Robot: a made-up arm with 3 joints. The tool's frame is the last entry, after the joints. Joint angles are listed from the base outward.
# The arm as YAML. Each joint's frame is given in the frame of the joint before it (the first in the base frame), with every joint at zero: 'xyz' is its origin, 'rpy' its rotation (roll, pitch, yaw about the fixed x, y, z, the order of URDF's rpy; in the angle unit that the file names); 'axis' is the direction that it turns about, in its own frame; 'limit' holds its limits. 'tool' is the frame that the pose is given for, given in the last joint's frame.
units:
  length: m
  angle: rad
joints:
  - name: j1
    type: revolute
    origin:
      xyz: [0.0, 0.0, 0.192]
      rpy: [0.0, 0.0, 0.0]
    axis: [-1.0, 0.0, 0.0]
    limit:
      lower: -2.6
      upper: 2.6
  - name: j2
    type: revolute
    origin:
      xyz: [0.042, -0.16, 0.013]
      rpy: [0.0, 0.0, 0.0]
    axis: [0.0, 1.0, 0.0]
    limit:
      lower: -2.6
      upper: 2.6
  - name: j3
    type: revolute
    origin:
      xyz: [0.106, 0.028, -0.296]
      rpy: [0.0, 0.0, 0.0]
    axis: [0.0, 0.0, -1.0]
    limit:
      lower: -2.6
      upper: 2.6
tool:
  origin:
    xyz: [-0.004, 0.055, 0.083]
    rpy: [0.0, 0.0, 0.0]
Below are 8 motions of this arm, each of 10 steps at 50 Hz.
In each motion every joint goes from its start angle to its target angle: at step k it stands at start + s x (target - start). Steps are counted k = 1, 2, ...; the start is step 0. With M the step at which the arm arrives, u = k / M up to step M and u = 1 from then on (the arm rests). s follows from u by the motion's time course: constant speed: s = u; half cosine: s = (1 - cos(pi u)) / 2; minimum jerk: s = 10 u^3 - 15 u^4 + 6 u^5.
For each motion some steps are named. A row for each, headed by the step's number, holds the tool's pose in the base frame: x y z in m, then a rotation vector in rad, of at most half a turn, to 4 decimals.
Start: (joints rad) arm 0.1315 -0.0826 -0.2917
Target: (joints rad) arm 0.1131 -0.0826 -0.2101
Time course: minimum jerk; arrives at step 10
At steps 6, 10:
6: 0.1485 -0.1017 0.0109 -0.1281 -0.0681 0.2405
10: 0.1499 -0.1002 0.0103 -0.1213 -0.0703 0.2144

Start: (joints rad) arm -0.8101 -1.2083 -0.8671
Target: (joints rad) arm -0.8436 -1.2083 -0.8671
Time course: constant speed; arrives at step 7
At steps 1, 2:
1: 0.2630 -0.0646 0.1162 0.1660 -1.3187 0.2445
2: 0.2630 -0.0642 0.1159 0.1701 -1.3194 0.2414

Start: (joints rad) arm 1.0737 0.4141 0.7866
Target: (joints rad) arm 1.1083 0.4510 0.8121
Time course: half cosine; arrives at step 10
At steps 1, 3, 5, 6, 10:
1: 0.0862 -0.2534 0.1575 -1.1653 -0.0629 -0.9223
3: 0.0847 -0.2540 0.1591 -1.1736 -0.0626 -0.9301
5: 0.0822 -0.2550 0.1617 -1.1870 -0.0622 -0.9428
6: 0.0809 -0.2555 0.1630 -1.1941 -0.0620 -0.9495
10: 0.0780 -0.2565 0.1661 -1.2099 -0.0618 -0.9644

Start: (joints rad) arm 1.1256 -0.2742 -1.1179
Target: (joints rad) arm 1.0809 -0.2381 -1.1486
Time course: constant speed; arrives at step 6
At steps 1, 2, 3, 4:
1: 0.1512 -0.2089 0.2147 -1.1373 0.4140 1.1420
2: 0.1499 -0.2098 0.2131 -1.1272 0.4175 1.1441
3: 0.1487 -0.2106 0.2115 -1.1171 0.4209 1.1462
4: 0.1474 -0.2115 0.2098 -1.1069 0.4242 1.1484

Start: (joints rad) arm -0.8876 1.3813 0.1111
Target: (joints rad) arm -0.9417 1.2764 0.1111
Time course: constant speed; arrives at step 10
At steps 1, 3, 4, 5, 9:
1: -0.1453 0.0572 0.0473 0.6697 1.3049 0.5191
3: -0.1421 0.0618 0.0455 0.6844 1.2842 0.5167
4: -0.1405 0.0641 0.0446 0.6918 1.2738 0.5154
5: -0.1389 0.0664 0.0438 0.6992 1.2635 0.5141
9: -0.1322 0.0756 0.0409 0.7288 1.2223 0.5083

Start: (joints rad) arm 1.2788 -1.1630 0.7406
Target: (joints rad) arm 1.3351 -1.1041 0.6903
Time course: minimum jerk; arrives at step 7
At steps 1, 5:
1: 0.2932 0.0290 0.2932 -0.6715 -1.2942 0.1386
5: 0.2942 0.0205 0.2870 -0.7663 -1.2498 0.1689

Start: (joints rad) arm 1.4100 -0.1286 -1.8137
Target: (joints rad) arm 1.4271 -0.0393 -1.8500
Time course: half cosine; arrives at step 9
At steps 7, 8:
7: 0.1067 -0.2168 0.3126 -1.0153 1.2640 1.5200
8: 0.1051 -0.2172 0.3130 -1.0081 1.2708 1.5166

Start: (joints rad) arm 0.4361 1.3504 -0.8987
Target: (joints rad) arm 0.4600 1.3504 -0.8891
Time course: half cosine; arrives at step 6
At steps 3, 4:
3: -0.1526 -0.1309 0.1520 0.2342 1.3667 0.4458
4: -0.1526 -0.1311 0.1527 0.2277 1.3680 0.4397

